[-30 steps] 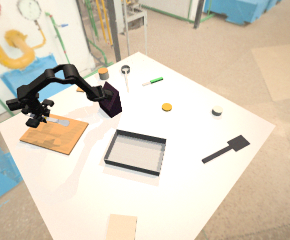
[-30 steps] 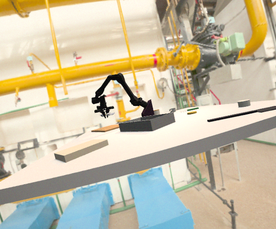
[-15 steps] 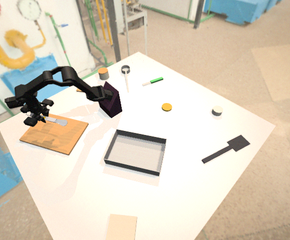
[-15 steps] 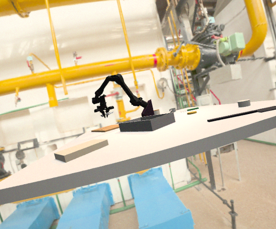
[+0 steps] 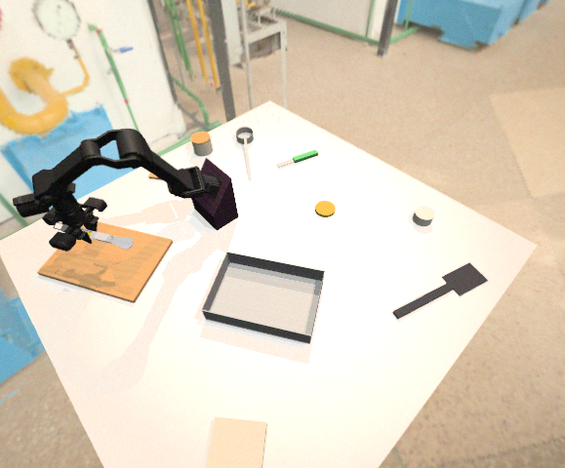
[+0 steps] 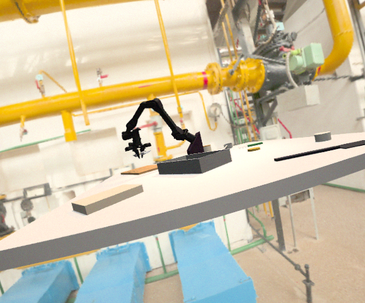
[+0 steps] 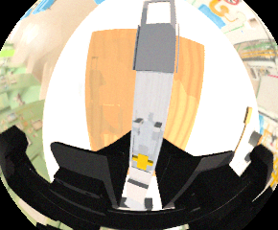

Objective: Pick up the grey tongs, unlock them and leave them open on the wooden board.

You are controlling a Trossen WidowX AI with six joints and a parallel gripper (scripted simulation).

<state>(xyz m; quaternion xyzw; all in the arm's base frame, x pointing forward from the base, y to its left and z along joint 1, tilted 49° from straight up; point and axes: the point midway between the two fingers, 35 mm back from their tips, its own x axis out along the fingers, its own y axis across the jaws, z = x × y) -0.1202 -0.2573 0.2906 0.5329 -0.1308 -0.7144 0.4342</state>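
My gripper tip is 10 mm short of the wooden board and 80 mm above it. The rest, counted from my gripper tip: yellow lock piece: 40 mm above; pale block: 750 mm ahead, 60 mm to the right, 80 mm below; grey roasting tin: 490 mm ahead, 270 mm to the left, 60 mm below.
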